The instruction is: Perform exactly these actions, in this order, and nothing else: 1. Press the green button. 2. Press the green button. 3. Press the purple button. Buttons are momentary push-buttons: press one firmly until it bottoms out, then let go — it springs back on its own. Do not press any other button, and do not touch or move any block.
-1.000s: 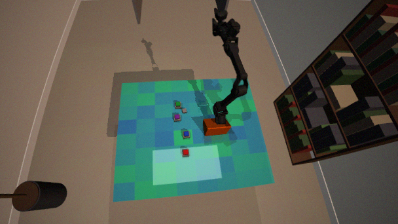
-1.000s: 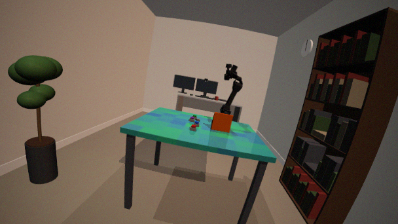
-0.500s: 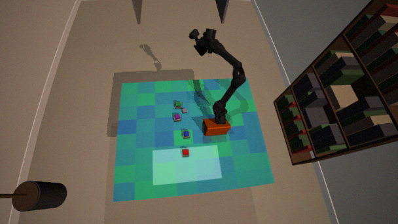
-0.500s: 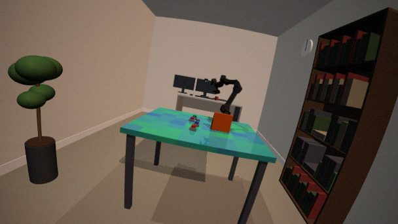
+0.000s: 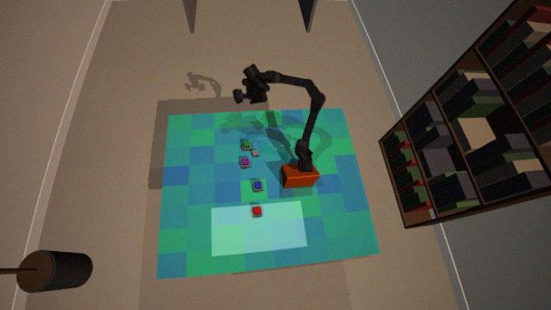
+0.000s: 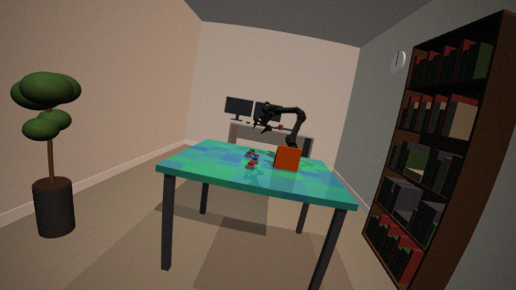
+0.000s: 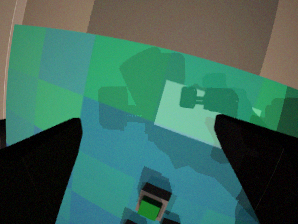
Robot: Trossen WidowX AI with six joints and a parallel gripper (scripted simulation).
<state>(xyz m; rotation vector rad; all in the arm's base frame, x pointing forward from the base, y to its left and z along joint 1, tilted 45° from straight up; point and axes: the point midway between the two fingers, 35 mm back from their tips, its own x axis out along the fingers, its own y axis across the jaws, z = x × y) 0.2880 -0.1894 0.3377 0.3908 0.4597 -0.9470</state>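
Right now the green button is 10 mm behind my gripper tip, 180 mm to the left of it and 130 mm below it. The rest, counted from my gripper tip: red button 60 mm behind, 560 mm to the left, 130 mm below; purple button 290 mm to the left, 130 mm below; blue button 70 mm behind, 430 mm to the left, 130 mm below.
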